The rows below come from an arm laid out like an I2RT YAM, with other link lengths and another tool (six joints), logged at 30 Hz.
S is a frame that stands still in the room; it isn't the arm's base.
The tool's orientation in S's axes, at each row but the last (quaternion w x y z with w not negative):
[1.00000, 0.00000, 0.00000, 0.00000]
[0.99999, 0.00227, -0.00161, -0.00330]
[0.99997, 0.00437, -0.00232, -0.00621]
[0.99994, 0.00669, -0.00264, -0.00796]
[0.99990, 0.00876, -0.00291, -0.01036]
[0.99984, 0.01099, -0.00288, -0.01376]
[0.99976, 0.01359, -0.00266, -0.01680]
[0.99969, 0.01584, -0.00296, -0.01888]
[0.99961, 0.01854, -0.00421, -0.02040]
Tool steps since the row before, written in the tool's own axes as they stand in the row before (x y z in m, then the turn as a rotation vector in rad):
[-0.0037, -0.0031, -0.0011, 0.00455, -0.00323, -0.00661]
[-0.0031, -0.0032, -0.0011, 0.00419, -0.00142, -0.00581]
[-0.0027, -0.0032, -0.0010, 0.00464, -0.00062, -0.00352]
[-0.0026, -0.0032, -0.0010, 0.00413, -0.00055, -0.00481]
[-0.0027, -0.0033, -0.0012, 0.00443, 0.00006, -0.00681]
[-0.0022, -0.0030, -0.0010, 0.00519, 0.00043, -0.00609]
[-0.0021, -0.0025, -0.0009, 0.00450, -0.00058, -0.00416]
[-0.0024, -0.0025, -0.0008, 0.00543, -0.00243, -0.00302]
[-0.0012, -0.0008, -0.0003, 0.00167, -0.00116, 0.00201]
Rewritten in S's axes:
[-0.0037, -0.0031, -0.0011, 0.00455, -0.00323, -0.00661]
[-0.0031, -0.0032, -0.0011, 0.00420, -0.00142, -0.00580]
[-0.0027, -0.0032, -0.0010, 0.00465, -0.00065, -0.00350]
[-0.0026, -0.0031, -0.0011, 0.00415, -0.00055, -0.00480]
[-0.0028, -0.0032, -0.0013, 0.00447, 0.00009, -0.00678]
[-0.0023, -0.0029, -0.0011, 0.00524, 0.00042, -0.00605]
[-0.0022, -0.0024, -0.0010, 0.00450, -0.00062, -0.00415]
[-0.0025, -0.0024, -0.0009, 0.00535, -0.00254, -0.00307]
[-0.0012, -0.0007, -0.0003, 0.00160, -0.00130, 0.00198]

